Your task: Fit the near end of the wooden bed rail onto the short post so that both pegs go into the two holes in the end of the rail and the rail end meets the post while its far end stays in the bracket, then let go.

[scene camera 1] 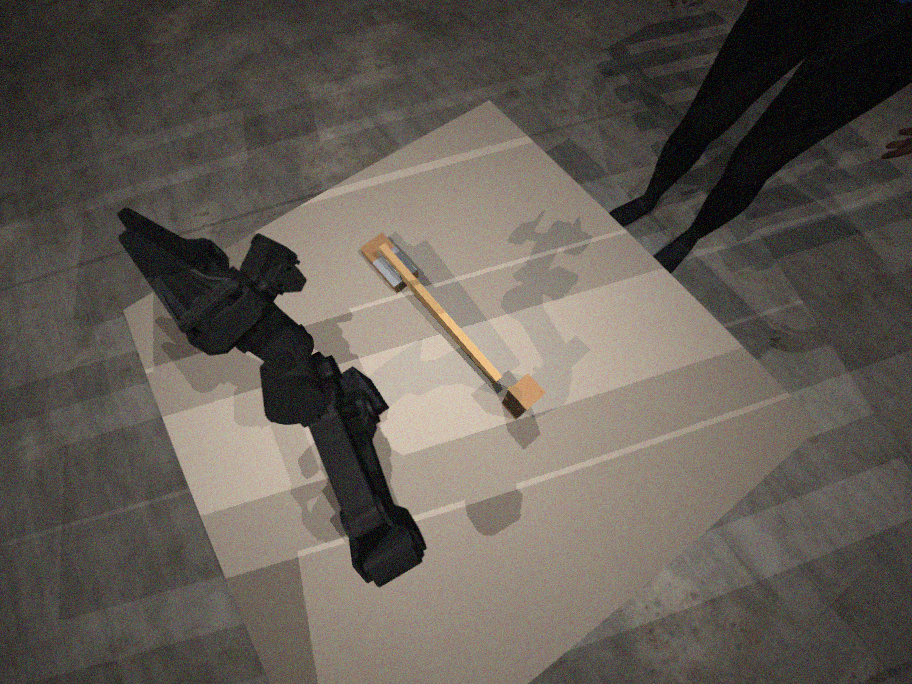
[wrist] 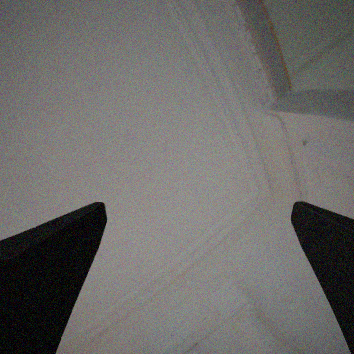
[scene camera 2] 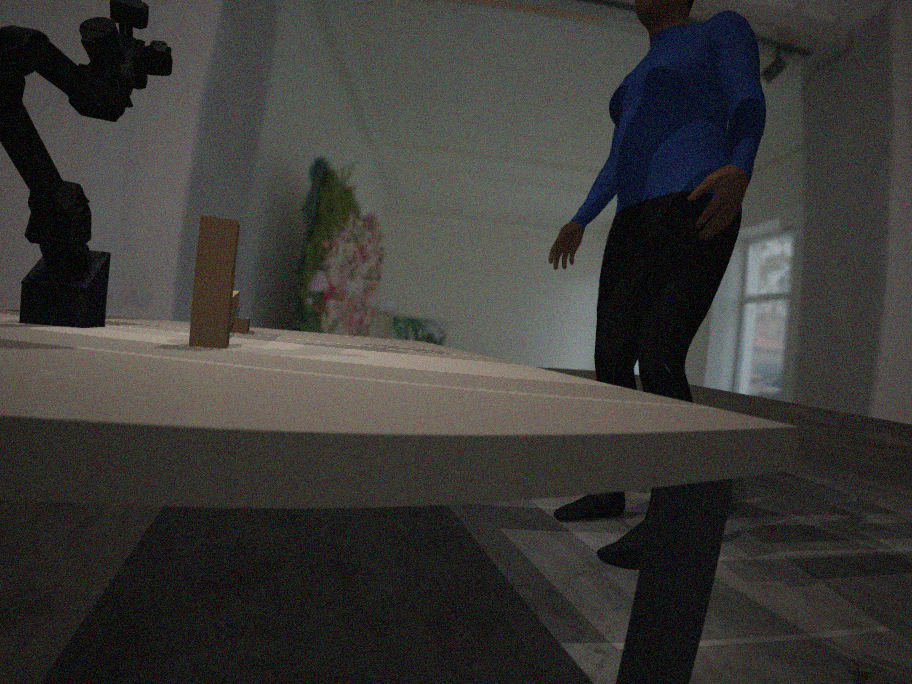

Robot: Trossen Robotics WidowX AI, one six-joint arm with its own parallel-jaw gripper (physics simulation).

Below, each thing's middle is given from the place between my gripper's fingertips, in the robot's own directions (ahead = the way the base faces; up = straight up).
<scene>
My hand is 250 mm short of the wooden bed rail [scene camera 1: 444,319], 20 mm to the left of it and 580 mm above it. The rest, counted from my hand: short wooden post [scene camera 2: 217,246] (240 mm ahead, 310 mm to the right, 540 mm below).
</scene>
